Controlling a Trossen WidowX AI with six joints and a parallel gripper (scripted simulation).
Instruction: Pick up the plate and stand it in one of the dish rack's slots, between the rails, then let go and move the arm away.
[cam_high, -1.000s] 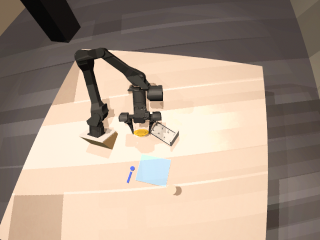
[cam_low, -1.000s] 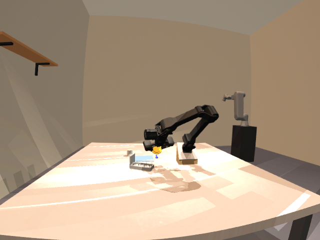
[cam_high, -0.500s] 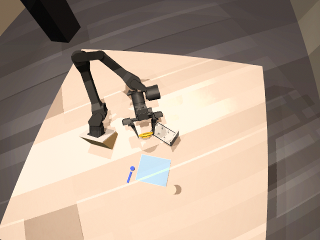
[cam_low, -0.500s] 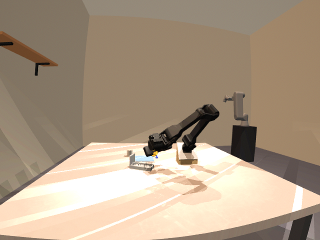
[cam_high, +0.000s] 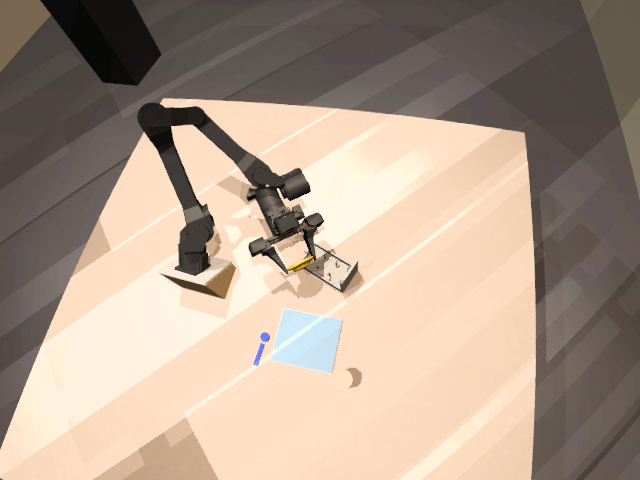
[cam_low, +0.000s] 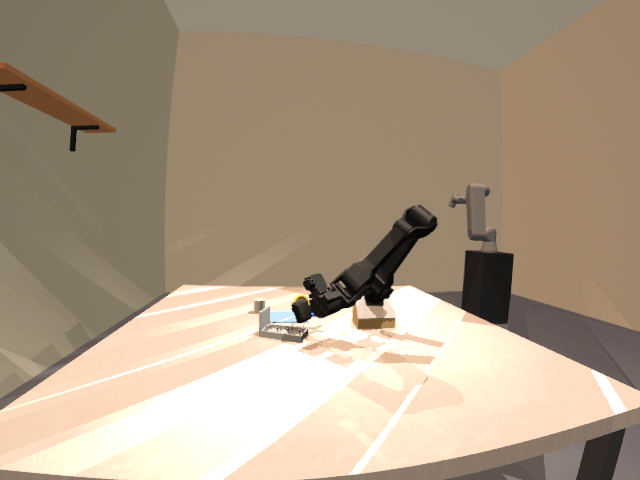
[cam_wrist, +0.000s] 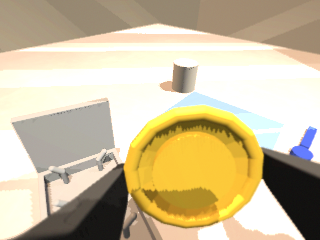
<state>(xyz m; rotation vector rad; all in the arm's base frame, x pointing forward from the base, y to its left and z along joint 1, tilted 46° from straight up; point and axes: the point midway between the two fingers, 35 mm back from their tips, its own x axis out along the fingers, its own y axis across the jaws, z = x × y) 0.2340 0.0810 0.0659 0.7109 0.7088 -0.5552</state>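
Right now my gripper tip is 50 mm short of the grey dish rack, 40 mm to the right of it and 60 mm above it. From my gripper tip the other things lie so: blue spoon: 50 mm behind, 200 mm to the right, 80 mm below; light blue mat: 50 mm ahead, 150 mm to the right, 80 mm below; yellow plate: right at my gripper tip.
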